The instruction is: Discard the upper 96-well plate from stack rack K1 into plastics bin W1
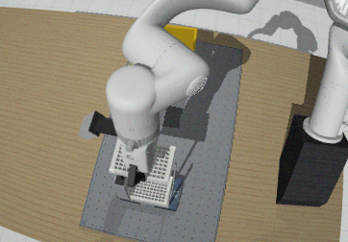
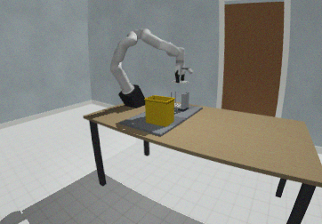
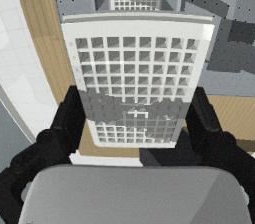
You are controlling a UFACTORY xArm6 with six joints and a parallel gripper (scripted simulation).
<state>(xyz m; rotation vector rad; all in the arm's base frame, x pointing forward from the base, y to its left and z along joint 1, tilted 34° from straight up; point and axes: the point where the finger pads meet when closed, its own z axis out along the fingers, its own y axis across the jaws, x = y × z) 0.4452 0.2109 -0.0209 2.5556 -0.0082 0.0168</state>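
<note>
Now: the yellow plastics bin W1 370 mm to the right of my hand, 170 mm below it and 30 mm ahead of it.
</note>
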